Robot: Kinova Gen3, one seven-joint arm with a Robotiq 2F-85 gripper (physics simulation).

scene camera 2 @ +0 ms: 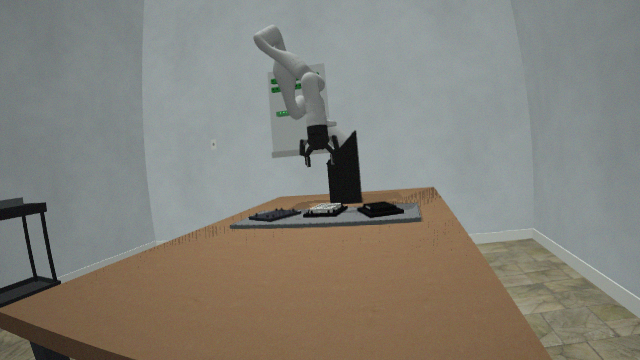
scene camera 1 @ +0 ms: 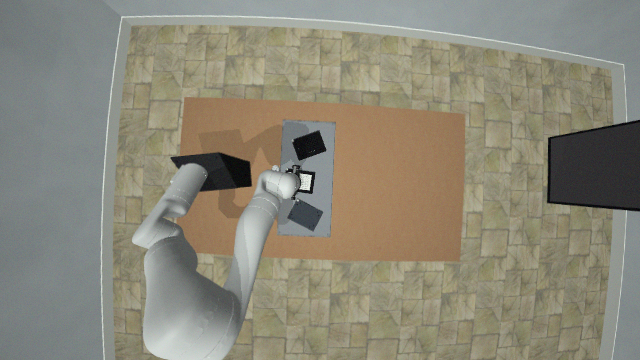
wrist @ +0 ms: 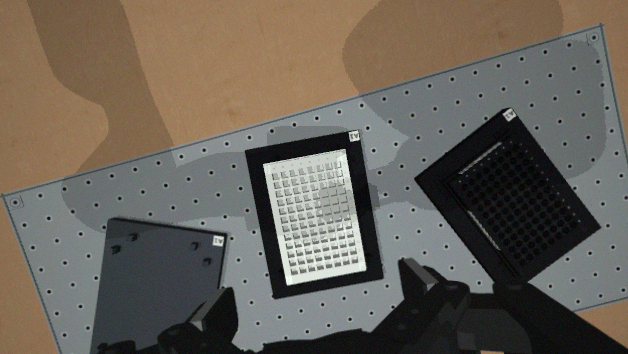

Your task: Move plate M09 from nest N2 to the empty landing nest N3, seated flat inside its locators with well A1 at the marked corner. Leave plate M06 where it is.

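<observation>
A white well plate [scene camera 1: 306, 182] [scene camera 2: 326, 207] [wrist: 320, 215] lies flat in the black middle nest [wrist: 370, 220], whose A1 tag is at its upper right corner in the wrist view. A black well plate [scene camera 1: 309, 144] [scene camera 2: 380, 206] [wrist: 520, 200] lies in the nest [wrist: 440, 175] on the right in the wrist view. The dark blue-grey nest [scene camera 1: 305, 216] [scene camera 2: 275, 214] [wrist: 155, 280] holds no plate; small locators and an A1 tag show on it. Plate names are not readable. My gripper [scene camera 2: 320, 162] [wrist: 317, 291] is open and empty, well above the white plate.
The nests stand on a grey perforated board [scene camera 1: 327, 220] [scene camera 2: 350, 221] [wrist: 310, 310] on the brown table [scene camera 1: 400, 190] [scene camera 2: 320, 280]. A black angular pedestal [scene camera 1: 215, 172] [scene camera 2: 345, 175] stands near the arm. A dark cart [scene camera 2: 22, 210] stands beyond the table's left edge in scene camera 2.
</observation>
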